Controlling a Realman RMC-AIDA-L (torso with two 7-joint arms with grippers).
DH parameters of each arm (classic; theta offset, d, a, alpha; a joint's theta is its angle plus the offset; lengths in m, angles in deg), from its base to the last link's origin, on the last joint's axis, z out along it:
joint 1: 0 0.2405 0 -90
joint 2: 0 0 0 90
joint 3: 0 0.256 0 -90
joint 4: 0 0 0 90
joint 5: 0 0.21 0 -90
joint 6: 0 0 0 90
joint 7: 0 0.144 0 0
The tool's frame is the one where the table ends.
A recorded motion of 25 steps. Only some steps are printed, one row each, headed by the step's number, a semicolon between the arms.
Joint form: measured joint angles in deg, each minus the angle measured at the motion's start. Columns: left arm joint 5, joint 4, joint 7, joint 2, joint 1, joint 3, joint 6; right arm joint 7, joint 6, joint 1, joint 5, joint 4, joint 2, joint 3.
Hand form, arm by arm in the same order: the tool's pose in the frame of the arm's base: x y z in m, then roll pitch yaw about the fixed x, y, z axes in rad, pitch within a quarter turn. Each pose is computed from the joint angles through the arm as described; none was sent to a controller.
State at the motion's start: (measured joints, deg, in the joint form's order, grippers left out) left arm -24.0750 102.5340 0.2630 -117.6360 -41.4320 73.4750 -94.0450; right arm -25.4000 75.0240 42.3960 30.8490 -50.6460 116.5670 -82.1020
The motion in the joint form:
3: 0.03 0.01 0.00 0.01 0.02 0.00 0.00; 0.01 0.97 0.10 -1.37 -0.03 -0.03 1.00
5: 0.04 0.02 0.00 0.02 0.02 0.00 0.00; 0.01 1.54 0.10 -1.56 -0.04 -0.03 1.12
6: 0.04 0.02 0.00 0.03 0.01 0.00 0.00; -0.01 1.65 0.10 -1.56 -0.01 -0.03 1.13
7: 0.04 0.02 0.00 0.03 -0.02 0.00 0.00; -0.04 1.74 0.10 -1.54 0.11 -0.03 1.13
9: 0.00 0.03 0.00 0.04 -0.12 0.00 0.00; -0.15 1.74 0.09 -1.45 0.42 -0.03 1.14
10: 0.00 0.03 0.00 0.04 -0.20 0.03 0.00; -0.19 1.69 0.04 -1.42 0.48 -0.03 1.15
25: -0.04 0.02 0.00 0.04 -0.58 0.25 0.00; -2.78 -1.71 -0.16 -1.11 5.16 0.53 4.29
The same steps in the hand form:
3: -0.0762 0.3752 0.0892 -2.4430 -0.2973 0.8247; 0.2345 0.3798 -0.0305 -2.5879 -0.2170 -1.0003
5: -0.0762 0.3752 0.0893 -2.4426 -0.2974 0.8245; 0.2351 0.3786 -0.0300 -2.5885 -0.2243 -1.0059
6: -0.0761 0.3752 0.0893 -2.4424 -0.2974 0.8243; 0.2353 0.3783 -0.0300 -2.5892 -0.2260 -1.0071
7: -0.0759 0.3752 0.0893 -2.4424 -0.2974 0.8238; 0.2358 0.3778 -0.0302 -2.5903 -0.2283 -1.0092
9: -0.0752 0.3753 0.0893 -2.4429 -0.2975 0.8218; 0.2369 0.3770 -0.0308 -2.5925 -0.2309 -1.0124
10: -0.0746 0.3754 0.0892 -2.4429 -0.2970 0.8201; 0.2373 0.3768 -0.0309 -2.5930 -0.2307 -1.0132
25: -0.0718 0.3756 0.0884 -2.4437 -0.2935 0.8119; 0.2531 0.3751 -0.0369 -2.6126 -0.1980 -1.0397

